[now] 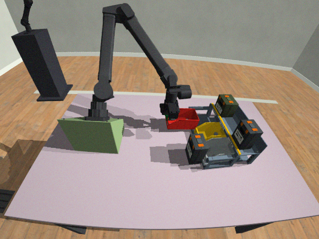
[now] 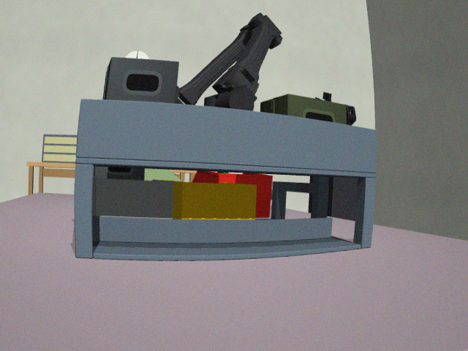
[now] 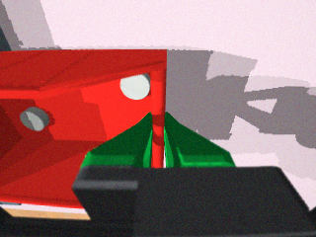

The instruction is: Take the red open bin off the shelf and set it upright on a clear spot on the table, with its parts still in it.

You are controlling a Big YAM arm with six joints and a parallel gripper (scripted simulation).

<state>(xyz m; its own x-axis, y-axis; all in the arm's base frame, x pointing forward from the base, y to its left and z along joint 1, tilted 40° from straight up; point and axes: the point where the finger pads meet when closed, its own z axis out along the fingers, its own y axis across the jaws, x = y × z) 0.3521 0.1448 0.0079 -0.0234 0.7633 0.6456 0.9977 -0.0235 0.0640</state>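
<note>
Now: the red open bin 80 mm ahead of my hand. Round my hand: grey bin: 250 mm ahead, 210 mm to the right, 20 mm below; yellow bin: 240 mm ahead, 100 mm to the right, 20 mm below.
</note>
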